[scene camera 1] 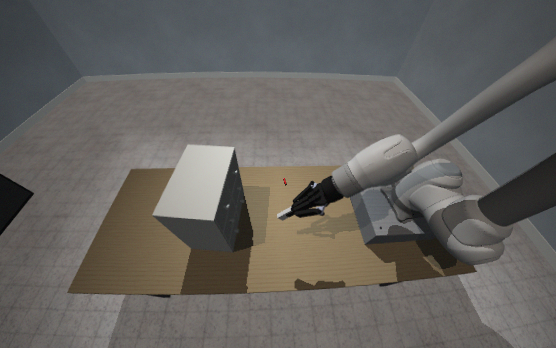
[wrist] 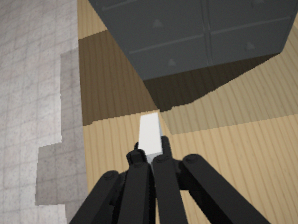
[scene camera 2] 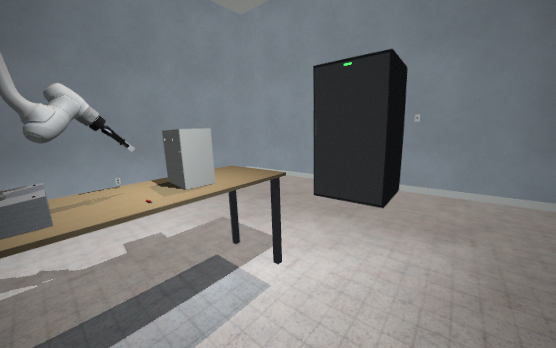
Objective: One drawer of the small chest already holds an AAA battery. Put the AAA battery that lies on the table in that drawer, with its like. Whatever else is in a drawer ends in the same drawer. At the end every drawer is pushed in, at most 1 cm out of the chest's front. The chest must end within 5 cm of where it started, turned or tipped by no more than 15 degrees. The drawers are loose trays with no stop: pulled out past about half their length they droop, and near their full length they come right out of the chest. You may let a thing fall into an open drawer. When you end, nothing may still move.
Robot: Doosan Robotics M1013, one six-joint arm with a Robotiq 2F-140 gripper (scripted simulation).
Labels:
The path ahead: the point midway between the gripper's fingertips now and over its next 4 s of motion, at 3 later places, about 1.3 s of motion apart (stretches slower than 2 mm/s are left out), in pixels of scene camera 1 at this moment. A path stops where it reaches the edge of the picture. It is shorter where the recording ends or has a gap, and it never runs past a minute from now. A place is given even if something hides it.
The gripper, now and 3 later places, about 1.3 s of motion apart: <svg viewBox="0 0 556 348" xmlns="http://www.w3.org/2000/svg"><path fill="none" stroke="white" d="M279 217L296 211L297 161L272 167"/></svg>

